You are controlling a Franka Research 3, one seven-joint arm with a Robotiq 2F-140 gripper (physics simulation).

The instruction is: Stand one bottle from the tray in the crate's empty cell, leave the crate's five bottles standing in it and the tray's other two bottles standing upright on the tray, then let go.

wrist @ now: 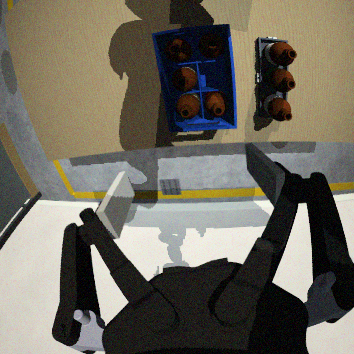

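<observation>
The blue crate point(228, 75) stands at the upper middle of the wrist view. Five brown bottles stand in it: two at the top point(177, 49) point(211, 46), one at middle left point(186, 79), two at the bottom point(188, 106) point(215, 104). Its middle right cell point(215, 80) is empty. To the right, apart from the crate, the narrow dark grey tray point(259, 95) holds three brown bottles point(281, 53) point(282, 80) point(279, 108) upright in a row. My gripper point(186, 169) is wide open with nothing between its fingers, lower in the view than crate and tray.
The crate and tray stand on a wood-grained surface point(80, 100). A grey border point(215, 170) with a yellow line point(215, 192) runs below them, with a small grey grate point(170, 186) on it. Dark shadows fall left of the crate. A dark panel edge point(20, 220) shows at the far left.
</observation>
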